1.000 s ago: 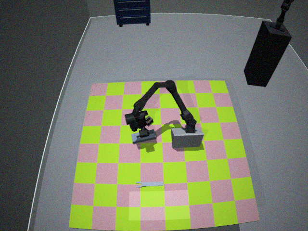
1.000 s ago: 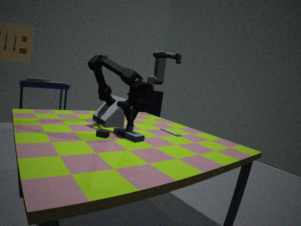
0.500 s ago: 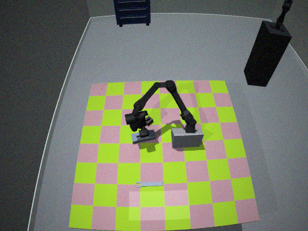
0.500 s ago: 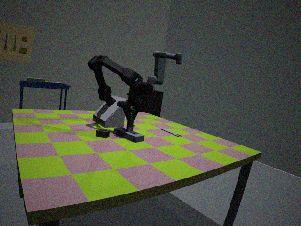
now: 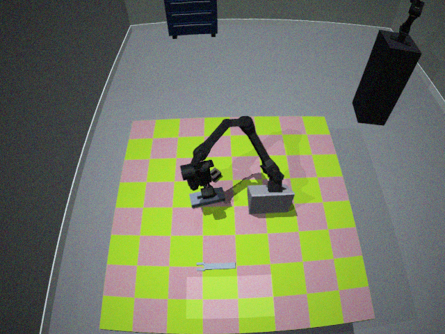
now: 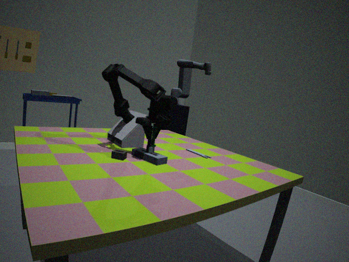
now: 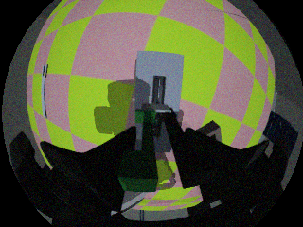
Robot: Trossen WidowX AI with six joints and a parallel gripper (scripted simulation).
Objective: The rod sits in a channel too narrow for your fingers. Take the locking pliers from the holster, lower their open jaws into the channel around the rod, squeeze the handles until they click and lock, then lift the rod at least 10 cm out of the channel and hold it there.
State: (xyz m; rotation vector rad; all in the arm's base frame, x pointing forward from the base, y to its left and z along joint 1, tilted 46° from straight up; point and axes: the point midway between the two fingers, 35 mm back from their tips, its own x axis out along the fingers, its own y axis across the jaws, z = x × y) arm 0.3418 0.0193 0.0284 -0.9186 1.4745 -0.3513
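My gripper tip is now 8 cm above the grey channel block. From my gripper tip the other things lie so: small dark holster 15 cm to the right, 9 cm below, 2 cm behind; then thin flat grey tool 37 cm to the left, 10 cm below, 6 cm behind.
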